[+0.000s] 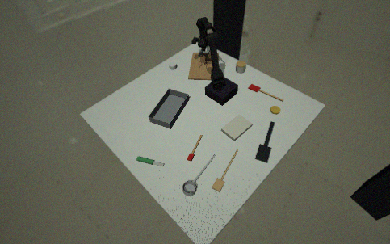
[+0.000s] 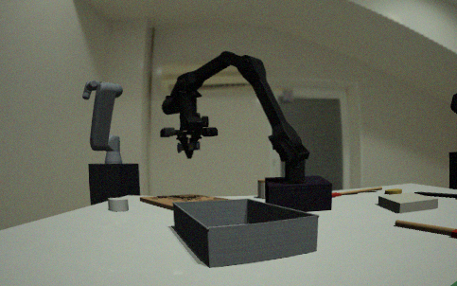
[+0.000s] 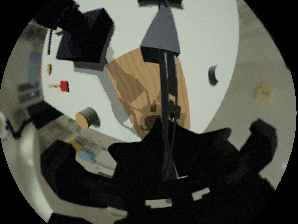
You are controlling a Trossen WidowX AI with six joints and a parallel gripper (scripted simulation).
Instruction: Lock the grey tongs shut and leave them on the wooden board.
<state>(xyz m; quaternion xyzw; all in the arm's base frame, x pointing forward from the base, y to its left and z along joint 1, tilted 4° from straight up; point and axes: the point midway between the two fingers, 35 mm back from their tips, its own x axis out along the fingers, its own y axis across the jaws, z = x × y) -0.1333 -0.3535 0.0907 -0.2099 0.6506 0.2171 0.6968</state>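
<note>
Right now the wooden board is 15 cm below my gripper tip. Round my gripper tip: pale block 68 cm to the left, 22 cm ahead, 14 cm below; red-headed spatula 53 cm to the left, 17 cm behind, 15 cm below; roasting tin 50 cm ahead, 26 cm to the left, 13 cm below.
</note>
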